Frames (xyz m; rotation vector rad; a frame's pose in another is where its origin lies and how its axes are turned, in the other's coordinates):
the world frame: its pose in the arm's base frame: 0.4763 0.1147 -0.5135 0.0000 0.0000 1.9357
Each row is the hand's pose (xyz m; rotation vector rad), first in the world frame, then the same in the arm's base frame.
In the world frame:
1: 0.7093 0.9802 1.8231 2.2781 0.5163 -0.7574
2: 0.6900 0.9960 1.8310 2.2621 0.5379 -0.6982
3: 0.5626 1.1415 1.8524 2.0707 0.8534 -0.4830
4: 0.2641 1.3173 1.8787 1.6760 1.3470 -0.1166
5: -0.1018 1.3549 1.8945 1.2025 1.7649 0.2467
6: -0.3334 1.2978 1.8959 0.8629 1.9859 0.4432
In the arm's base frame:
1: -0.6925 0.4275 1.3096 0.8292 2.0757 0.2802
2: -0.7004 0.4038 1.3175 0.8123 2.0974 0.3383
3: -0.7908 0.2329 1.3389 0.4758 2.2104 0.5862
4: -0.8485 -0.1087 1.3652 -0.1719 2.3177 0.9612
5: -0.7531 -0.4639 1.3810 -0.8890 2.2938 1.2646
6: -0.6171 -0.6599 1.3824 -1.3644 2.1862 1.3880

